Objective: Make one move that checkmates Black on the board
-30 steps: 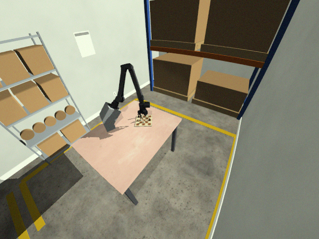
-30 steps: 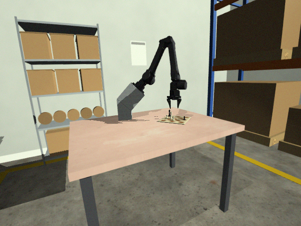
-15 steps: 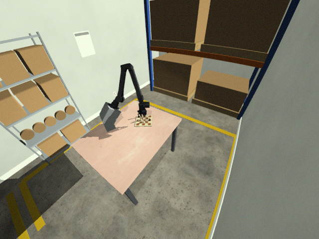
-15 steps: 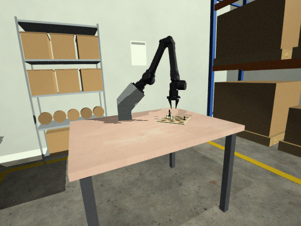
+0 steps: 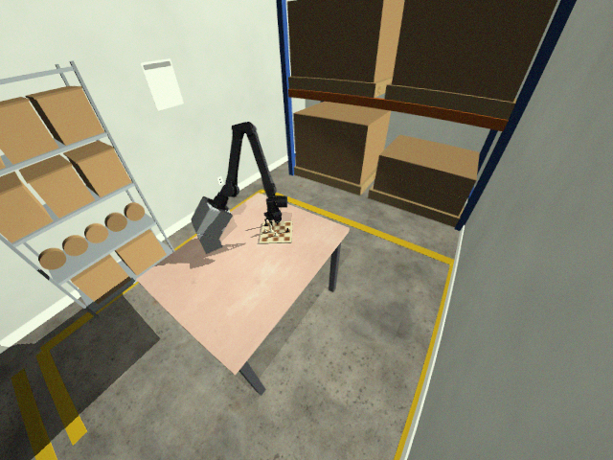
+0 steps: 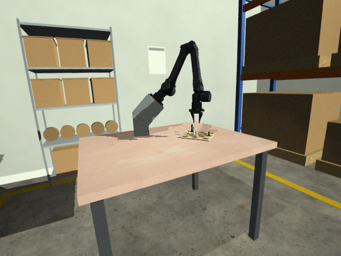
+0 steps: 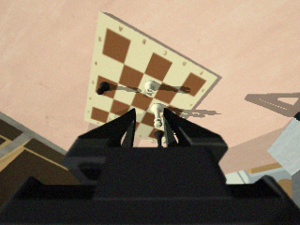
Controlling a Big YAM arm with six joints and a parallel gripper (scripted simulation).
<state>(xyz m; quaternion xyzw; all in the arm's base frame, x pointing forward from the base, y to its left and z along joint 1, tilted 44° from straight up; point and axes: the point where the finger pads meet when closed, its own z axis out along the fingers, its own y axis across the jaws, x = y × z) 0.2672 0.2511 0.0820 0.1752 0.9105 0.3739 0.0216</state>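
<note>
Right now my hand is 70 mm above the tall white piece and 60 mm past it. From my hand the other things lie so: black pawn: 90 mm to the left, 90 mm below, 20 mm ahead; chessboard: 110 mm below, 30 mm to the left, 30 mm behind; small white piece: 90 mm below, 90 mm behind, 30 mm to the right.
</note>
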